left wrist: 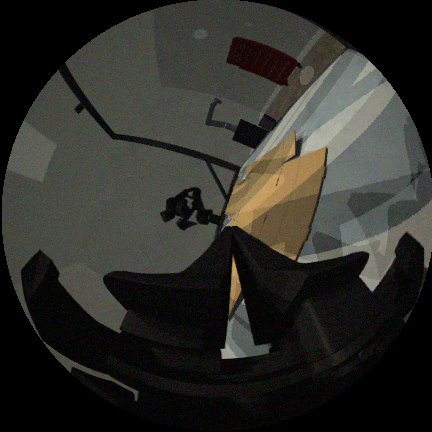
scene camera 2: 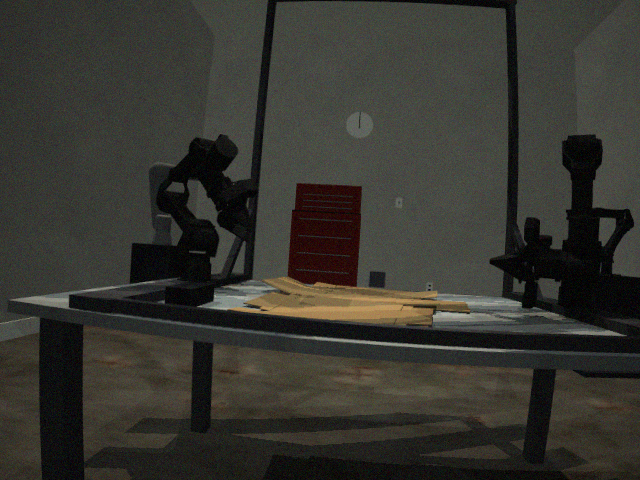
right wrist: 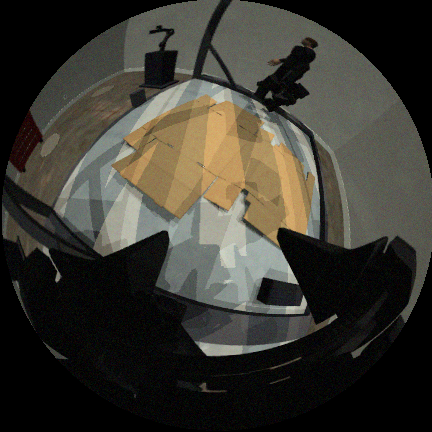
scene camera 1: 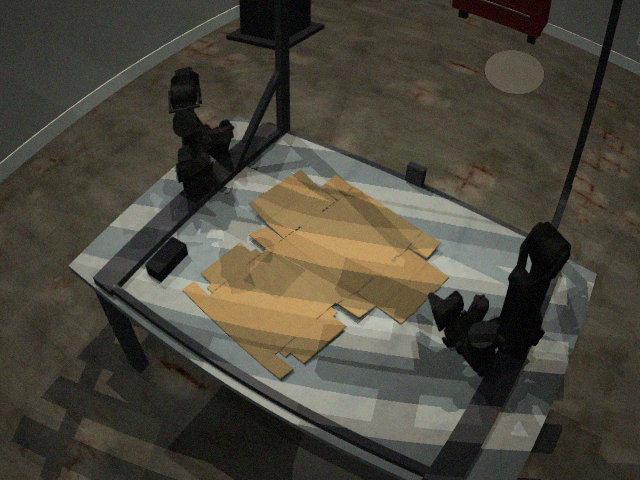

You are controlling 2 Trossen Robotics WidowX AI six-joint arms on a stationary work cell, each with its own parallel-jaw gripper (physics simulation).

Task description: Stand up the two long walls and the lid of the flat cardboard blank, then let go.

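Places are measured from the left arm's base along level axes (x left, y back, z up), in metres.
Pixels of known places: left gripper, fingertip midpoint: [left wrist: 230, 231] [scene camera 2: 489, 261] [right wrist: 274, 95] [scene camera 1: 429, 294]; right gripper, fingertip midpoint: [left wrist: 200, 216] [scene camera 2: 250, 236] [right wrist: 224, 234] [scene camera 1: 227, 180]; left arm's base, origin of the base link: [scene camera 2: 574, 307] [right wrist: 258, 96] [scene camera 1: 516, 346]; right arm's base, origin of the base link: [left wrist: 219, 220] [scene camera 2: 194, 280] [right wrist: 162, 314] [scene camera 1: 195, 191].
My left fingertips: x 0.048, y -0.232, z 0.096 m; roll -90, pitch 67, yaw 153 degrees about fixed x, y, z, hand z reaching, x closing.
Note:
Ahead of a thing's pixels: the offset from my left fingertips to its top centre.
The tan cardboard blank [scene camera 1: 315, 258] [scene camera 2: 356, 311] [left wrist: 280, 200] [right wrist: 190, 145] lies spread out on the table, its long walls and lid down. In scene camera 2 some panels at its left tilt up slightly. My left gripper [scene camera 1: 432, 295] [scene camera 2: 491, 261] [left wrist: 230, 231] is shut and empty, pointing level toward the blank from beyond its right edge, above the table. My right gripper [scene camera 1: 230, 148] [scene camera 2: 249, 211] [right wrist: 224, 234] is open and empty, raised beyond the blank's upper left side in scene camera 1. In the left wrist view my left fingers hide part of the blank.
A black block {dx +0.173, dy -0.589, dz -0.080 m} [scene camera 1: 166, 258] [scene camera 2: 189, 295] [right wrist: 280, 291] lies left of the blank in scene camera 1. A small dark block {dx -0.416, dy -0.225, dz -0.058 m} [scene camera 1: 416, 174] [right wrist: 137, 98] stands at the far table edge. A dark frame post [scene camera 1: 282, 77] rises at the far left corner.

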